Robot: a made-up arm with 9 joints. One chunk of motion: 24 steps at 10 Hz.
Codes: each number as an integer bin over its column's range. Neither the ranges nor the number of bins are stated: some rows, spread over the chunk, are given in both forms.
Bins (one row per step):
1: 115 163 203 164 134 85 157 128 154
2: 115 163 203 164 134 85 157 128 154
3: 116 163 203 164 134 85 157 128 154
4: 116 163 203 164 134 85 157 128 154
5: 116 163 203 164 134 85 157 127 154
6: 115 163 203 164 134 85 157 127 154
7: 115 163 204 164 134 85 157 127 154
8: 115 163 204 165 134 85 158 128 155
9: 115 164 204 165 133 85 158 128 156
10: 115 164 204 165 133 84 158 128 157
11: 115 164 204 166 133 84 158 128 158
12: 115 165 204 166 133 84 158 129 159
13: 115 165 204 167 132 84 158 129 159
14: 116 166 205 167 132 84 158 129 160
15: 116 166 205 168 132 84 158 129 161
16: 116 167 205 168 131 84 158 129 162
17: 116 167 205 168 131 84 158 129 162
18: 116 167 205 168 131 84 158 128 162
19: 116 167 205 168 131 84 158 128 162
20: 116 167 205 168 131 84 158 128 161
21: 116 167 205 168 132 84 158 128 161
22: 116 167 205 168 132 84 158 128 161
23: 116 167 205 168 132 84 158 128 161
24: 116 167 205 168 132 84 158 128 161
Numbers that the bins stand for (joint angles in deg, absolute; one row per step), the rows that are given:
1: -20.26 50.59 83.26 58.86 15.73 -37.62 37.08 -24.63 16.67
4: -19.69 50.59 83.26 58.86 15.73 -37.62 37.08 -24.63 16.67
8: -20.26 50.59 84.34 60.16 15.73 -37.62 37.90 -24.63 17.18
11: -20.26 51.60 84.34 61.46 14.81 -38.66 37.90 -24.63 18.71
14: -19.69 53.63 85.42 62.76 13.89 -38.66 37.90 -23.46 19.73
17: -19.69 54.64 85.42 64.06 12.96 -38.66 37.90 -23.46 20.75
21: -19.69 54.64 85.42 64.06 13.89 -38.66 37.90 -24.63 20.24
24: -19.69 54.64 85.42 64.06 13.89 -38.66 37.90 -24.63 20.24
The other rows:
2: -20.26 50.59 83.26 58.86 15.73 -37.62 37.08 -24.63 16.67
3: -19.69 50.59 83.26 58.86 15.73 -37.62 37.08 -24.63 16.67
5: -19.69 50.59 83.26 58.86 15.73 -37.62 37.08 -25.79 16.67
6: -20.26 50.59 83.26 58.86 15.73 -37.62 37.08 -25.79 16.67
7: -20.26 50.59 84.34 58.86 15.73 -37.62 37.08 -25.79 16.67
9: -20.26 51.60 84.34 60.16 14.81 -37.62 37.90 -24.63 17.69
10: -20.26 51.60 84.34 60.16 14.81 -38.66 37.90 -24.63 18.20
12: -20.26 52.61 84.34 61.46 14.81 -38.66 37.90 -23.46 19.22
13: -20.26 52.61 84.34 62.76 13.89 -38.66 37.90 -23.46 19.22
15: -19.69 53.63 85.42 64.06 13.89 -38.66 37.90 -23.46 20.24
16: -19.69 54.64 85.42 64.06 12.96 -38.66 37.90 -23.46 20.75
18: -19.69 54.64 85.42 64.06 12.96 -38.66 37.90 -24.63 20.75
19: -19.69 54.64 85.42 64.06 12.96 -38.66 37.90 -24.63 20.75
20: -19.69 54.64 85.42 64.06 12.96 -38.66 37.90 -24.63 20.24
22: -19.69 54.64 85.42 64.06 13.89 -38.66 37.90 -24.63 20.24
23: -19.69 54.64 85.42 64.06 13.89 -38.66 37.90 -24.63 20.24

